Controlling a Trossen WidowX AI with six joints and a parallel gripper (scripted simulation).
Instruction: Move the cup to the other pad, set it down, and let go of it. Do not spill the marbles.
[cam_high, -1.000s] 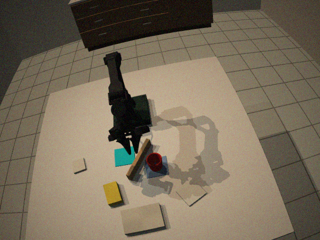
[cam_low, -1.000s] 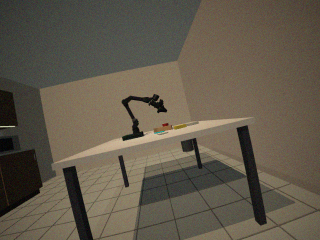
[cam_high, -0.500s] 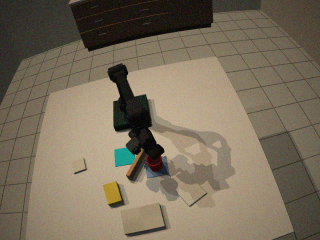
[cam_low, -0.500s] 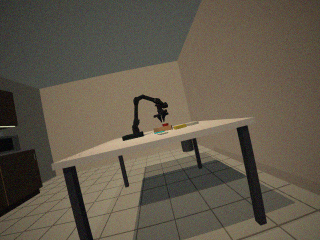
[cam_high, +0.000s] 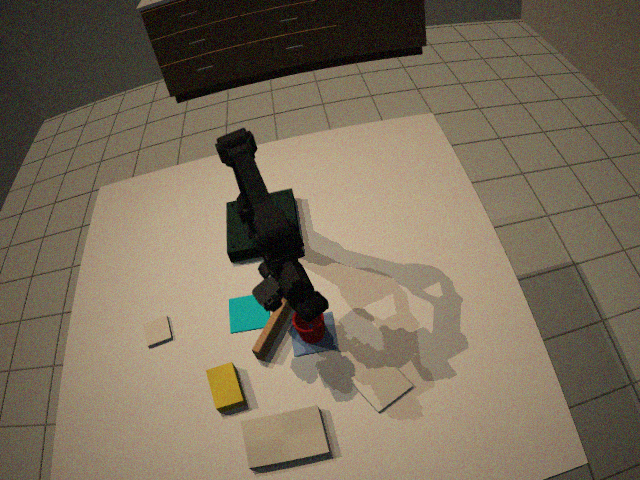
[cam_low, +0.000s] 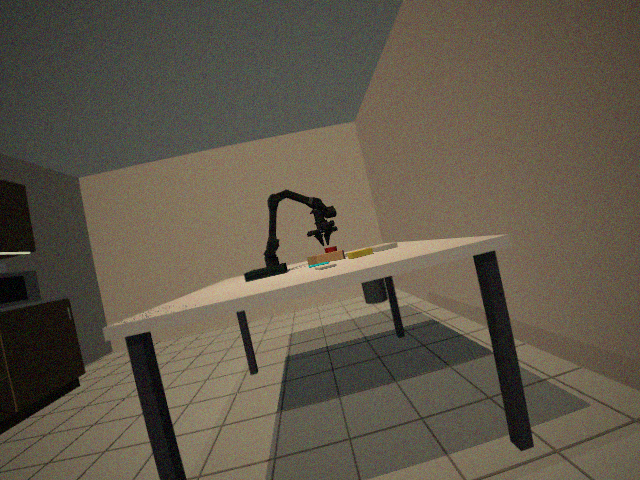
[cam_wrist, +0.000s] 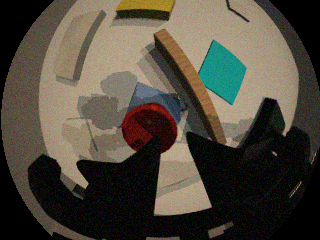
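My gripper tip is now 5 cm above the red cup, 3 cm short of it and 1 cm to the right of it. From my gripper tip the other things lie so: blue pad 10 cm below, 2 cm to the left, 2 cm ahead; yellow block 20 cm to the right, 16 cm ahead, 8 cm below; wooden bar 8 cm below, 6 cm to the right, 2 cm behind.
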